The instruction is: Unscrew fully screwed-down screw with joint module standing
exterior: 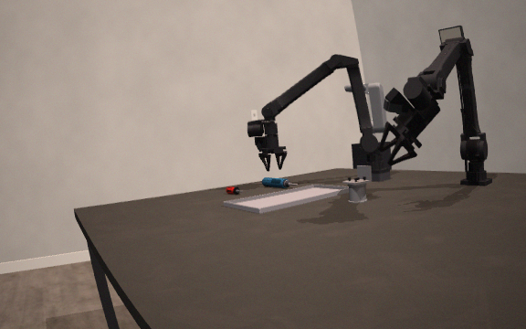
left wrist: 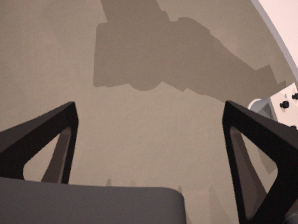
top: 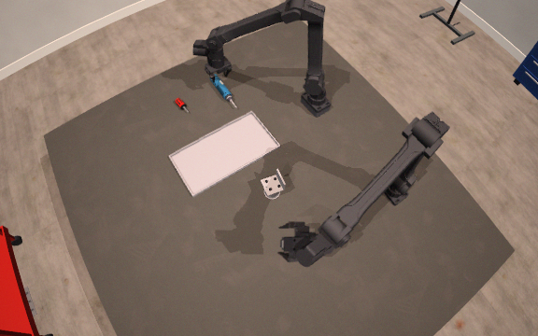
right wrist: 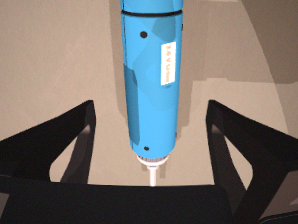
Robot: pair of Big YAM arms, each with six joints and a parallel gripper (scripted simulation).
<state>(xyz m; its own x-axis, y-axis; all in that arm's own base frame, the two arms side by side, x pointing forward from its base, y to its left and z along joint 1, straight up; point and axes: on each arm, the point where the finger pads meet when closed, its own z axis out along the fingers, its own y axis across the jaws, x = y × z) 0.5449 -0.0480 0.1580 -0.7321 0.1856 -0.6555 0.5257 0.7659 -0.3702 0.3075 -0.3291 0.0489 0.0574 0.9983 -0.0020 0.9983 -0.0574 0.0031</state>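
Right now the white bracket plate is 12 cm behind my left hand, 22 cm to the right of it and 8 cm below it. Round my left hand: red tool: 3 cm behind, 80 cm to the right, 14 cm below; then flat white tray: 6 cm behind, 48 cm to the right, 15 cm below.
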